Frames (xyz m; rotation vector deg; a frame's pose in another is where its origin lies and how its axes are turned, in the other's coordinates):
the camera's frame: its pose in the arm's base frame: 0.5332 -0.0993 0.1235 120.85 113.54 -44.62
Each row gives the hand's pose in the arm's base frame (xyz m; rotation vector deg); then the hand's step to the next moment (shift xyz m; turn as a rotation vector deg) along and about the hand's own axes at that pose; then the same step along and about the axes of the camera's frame.
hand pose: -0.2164 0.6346 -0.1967 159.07 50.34 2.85
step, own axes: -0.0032 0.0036 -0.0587 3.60 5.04 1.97
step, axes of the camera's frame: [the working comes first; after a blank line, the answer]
step, axes of the arm's base frame: -0.0065 0.0074 0.0581 5.99 -2.35 -0.91

-0.0200 -0.0211 -0.0512 -1.70 6.27 0.21
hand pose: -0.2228 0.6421 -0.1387 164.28 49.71 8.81
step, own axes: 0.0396 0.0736 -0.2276 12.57 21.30 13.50
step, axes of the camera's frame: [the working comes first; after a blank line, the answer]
step, axes of the arm's base frame: 0.0412 -0.0145 0.2385 23.84 -11.96 -9.07

-0.1225 -0.0159 -0.2086 -6.56 26.58 6.66
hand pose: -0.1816 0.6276 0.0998 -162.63 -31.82 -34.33
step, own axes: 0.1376 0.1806 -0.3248 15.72 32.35 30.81
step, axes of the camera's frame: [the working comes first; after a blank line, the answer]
step, axes of the arm's base frame: 0.0742 -0.2036 0.3318 36.97 -16.62 -24.49

-0.3335 0.0160 -0.2135 -3.67 43.49 18.38
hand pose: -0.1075 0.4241 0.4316 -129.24 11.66 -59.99
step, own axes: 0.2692 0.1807 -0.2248 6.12 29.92 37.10
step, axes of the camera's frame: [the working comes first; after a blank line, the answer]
step, axes of the arm's base frame: 0.0381 -0.3544 0.1691 34.84 -7.96 -32.13

-0.3927 0.0384 0.0022 7.53 42.23 21.65
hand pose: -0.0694 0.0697 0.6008 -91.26 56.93 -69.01
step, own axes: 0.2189 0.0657 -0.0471 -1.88 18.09 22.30
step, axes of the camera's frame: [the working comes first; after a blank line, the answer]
step, axes of the arm's base frame: -0.0057 -0.2333 0.0032 19.76 0.40 -20.91

-0.2087 0.0217 0.1021 9.88 24.02 12.40
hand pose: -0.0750 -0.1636 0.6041 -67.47 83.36 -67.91
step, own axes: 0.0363 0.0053 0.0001 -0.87 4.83 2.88
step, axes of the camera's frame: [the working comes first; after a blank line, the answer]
step, axes of the arm's base frame: -0.0060 -0.0353 -0.0078 2.32 0.89 -5.12

-0.0278 0.0003 0.0239 3.13 3.36 3.36
